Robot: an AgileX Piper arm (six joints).
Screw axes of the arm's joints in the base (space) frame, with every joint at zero. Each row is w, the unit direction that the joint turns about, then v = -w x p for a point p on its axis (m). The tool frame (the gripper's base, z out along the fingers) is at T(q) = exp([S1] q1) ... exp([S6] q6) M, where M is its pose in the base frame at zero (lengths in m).
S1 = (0, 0, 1, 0.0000, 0.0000, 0.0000)
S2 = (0, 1, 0, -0.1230, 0.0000, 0.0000)
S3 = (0, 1, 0, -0.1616, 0.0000, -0.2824)
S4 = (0.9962, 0, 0.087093, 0.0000, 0.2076, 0.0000)
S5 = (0, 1, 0, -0.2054, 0.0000, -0.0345)
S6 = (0.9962, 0, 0.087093, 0.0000, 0.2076, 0.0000)
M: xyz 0.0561 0.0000 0.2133 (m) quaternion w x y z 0.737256 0 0.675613 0
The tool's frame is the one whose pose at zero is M.
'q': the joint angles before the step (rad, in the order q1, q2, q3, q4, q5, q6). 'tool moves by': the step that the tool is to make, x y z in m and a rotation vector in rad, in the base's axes. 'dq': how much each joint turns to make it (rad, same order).
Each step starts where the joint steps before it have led.
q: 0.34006 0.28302 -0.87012 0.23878 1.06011 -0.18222
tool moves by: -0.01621 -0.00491 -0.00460 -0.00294 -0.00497 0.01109
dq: -0.00003 -0.05787 -0.00110 0.00271 0.05637 0.00239
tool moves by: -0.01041 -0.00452 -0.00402 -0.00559 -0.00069 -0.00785
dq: -0.00036 -0.03966 -0.00110 -0.01442 0.04044 0.01256
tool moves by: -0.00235 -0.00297 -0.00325 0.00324 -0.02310 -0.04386
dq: -0.01615 -0.02624 0.01368 -0.02893 -0.01360 0.01534
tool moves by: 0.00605 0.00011 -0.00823 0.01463 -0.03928 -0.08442
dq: -0.04953 -0.02611 0.05456 -0.02936 -0.07397 0.01501
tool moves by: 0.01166 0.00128 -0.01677 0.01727 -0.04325 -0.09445
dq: -0.06258 -0.03502 0.09964 -0.02292 -0.11376 0.01224
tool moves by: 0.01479 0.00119 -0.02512 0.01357 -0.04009 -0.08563
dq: -0.06445 -0.04183 0.13402 -0.00913 -0.13562 0.00203
